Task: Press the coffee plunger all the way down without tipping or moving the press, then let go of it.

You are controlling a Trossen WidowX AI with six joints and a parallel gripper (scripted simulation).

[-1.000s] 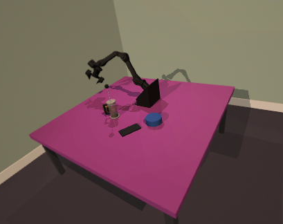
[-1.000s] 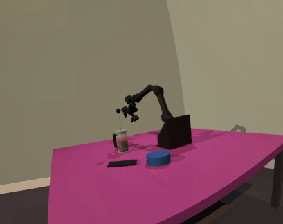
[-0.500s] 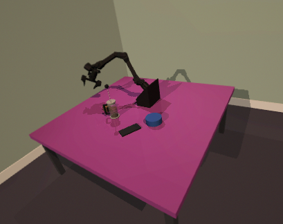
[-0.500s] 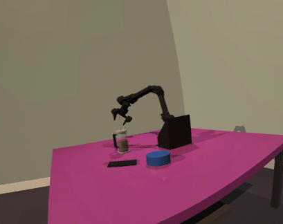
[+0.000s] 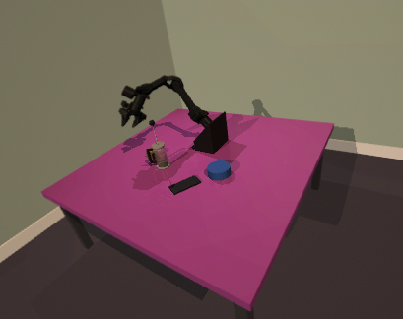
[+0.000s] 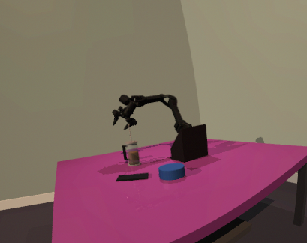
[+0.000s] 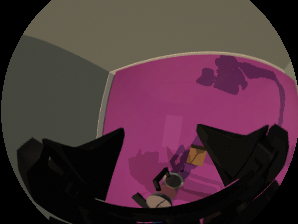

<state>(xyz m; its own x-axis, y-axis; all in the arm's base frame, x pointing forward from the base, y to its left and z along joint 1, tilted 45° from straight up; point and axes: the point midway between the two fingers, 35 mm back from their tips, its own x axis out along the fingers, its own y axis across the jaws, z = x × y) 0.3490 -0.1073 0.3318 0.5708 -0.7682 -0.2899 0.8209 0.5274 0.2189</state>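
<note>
Right now my gripper tip is 200 mm to the right of the glass coffee press and 90 mm above it. Also, from my gripper tip: blue round puck (570 mm to the left, 200 mm below, 70 mm behind).
</note>
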